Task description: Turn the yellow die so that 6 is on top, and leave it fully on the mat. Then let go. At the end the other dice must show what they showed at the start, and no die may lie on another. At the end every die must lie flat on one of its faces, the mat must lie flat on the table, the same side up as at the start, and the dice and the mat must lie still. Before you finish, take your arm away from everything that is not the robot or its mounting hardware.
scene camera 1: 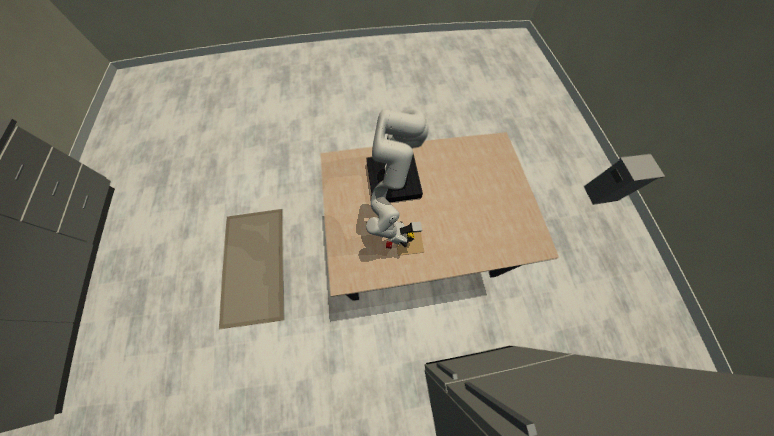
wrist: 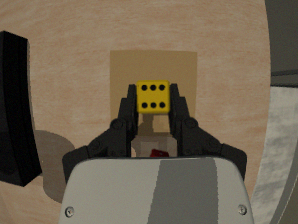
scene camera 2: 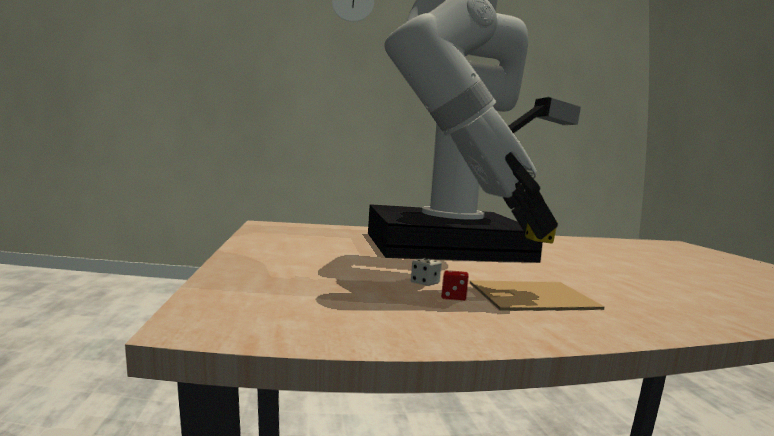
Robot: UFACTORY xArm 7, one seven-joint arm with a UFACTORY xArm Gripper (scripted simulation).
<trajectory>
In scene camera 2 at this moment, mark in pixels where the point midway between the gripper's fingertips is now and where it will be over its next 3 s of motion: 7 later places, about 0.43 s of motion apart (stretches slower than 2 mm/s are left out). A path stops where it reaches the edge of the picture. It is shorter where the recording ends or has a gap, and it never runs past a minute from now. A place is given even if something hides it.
My gripper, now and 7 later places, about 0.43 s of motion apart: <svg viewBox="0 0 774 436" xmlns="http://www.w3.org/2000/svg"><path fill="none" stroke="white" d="M542 230L543 230L542 234L540 246L539 261L537 273L537 278L537 280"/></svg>
</trajectory>
